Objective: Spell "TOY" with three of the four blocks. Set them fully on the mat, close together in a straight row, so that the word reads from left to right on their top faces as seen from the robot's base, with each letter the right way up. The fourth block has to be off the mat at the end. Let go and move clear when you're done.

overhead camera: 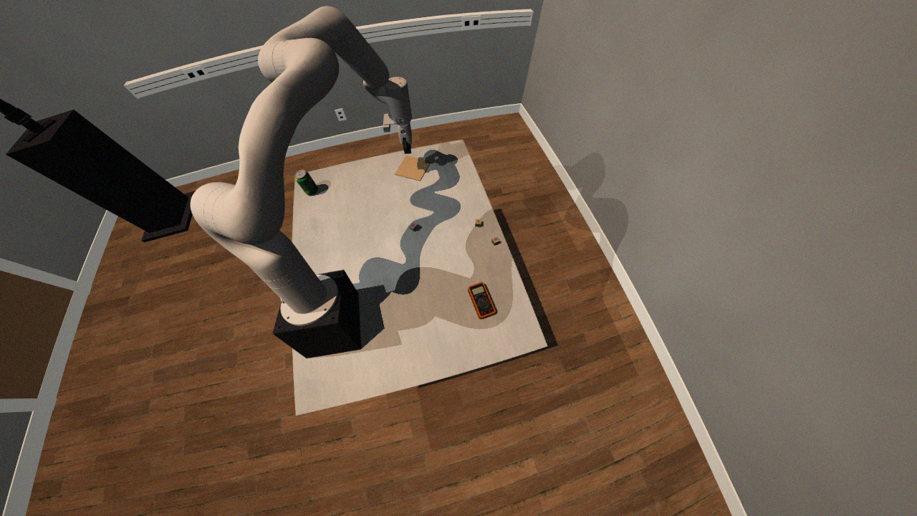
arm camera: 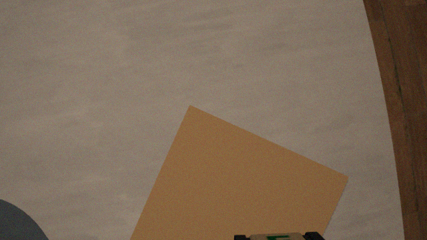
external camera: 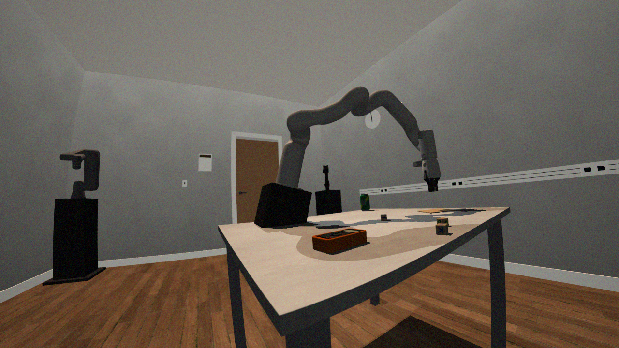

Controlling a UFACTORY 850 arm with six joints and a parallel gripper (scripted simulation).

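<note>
My hand is 1 cm short of the tan square mat, 1 cm to the left of it and 12 cm above it. From my hand the other things lie so: orange multimeter 14 cm ahead, 76 cm to the right, 11 cm below; then block 1 cm below; then green soda can 51 cm behind, 2 cm to the right, 6 cm below.
</note>
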